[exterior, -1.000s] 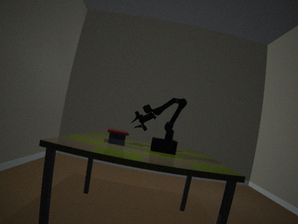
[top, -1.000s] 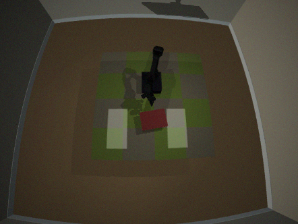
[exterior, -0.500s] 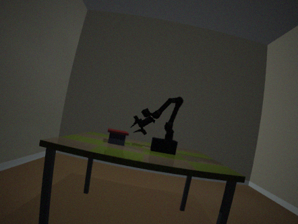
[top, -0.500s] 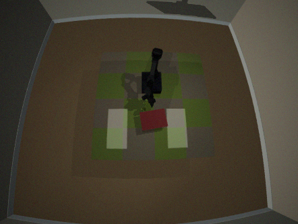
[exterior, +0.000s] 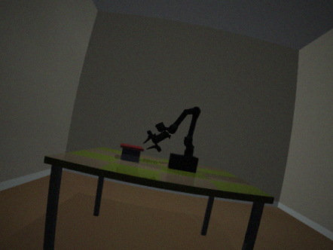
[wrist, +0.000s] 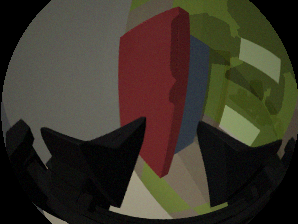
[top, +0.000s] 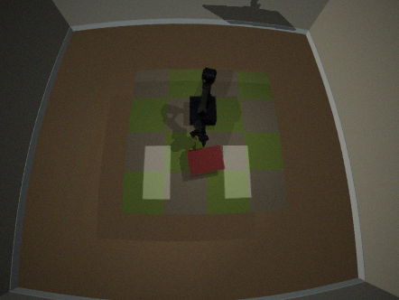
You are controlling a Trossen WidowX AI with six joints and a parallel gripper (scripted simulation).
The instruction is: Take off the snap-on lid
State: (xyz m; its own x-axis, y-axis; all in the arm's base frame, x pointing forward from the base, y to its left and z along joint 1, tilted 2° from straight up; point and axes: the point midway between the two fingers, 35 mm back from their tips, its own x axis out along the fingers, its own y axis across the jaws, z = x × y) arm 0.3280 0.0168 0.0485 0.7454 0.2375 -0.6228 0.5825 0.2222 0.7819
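Right now my gripper tip is 100 mm short of the red lid, 30 mm to the right of it and 20 mm above it. Round my gripper tip: storage box (100 mm ahead, 30 mm to the left, 70 mm below).
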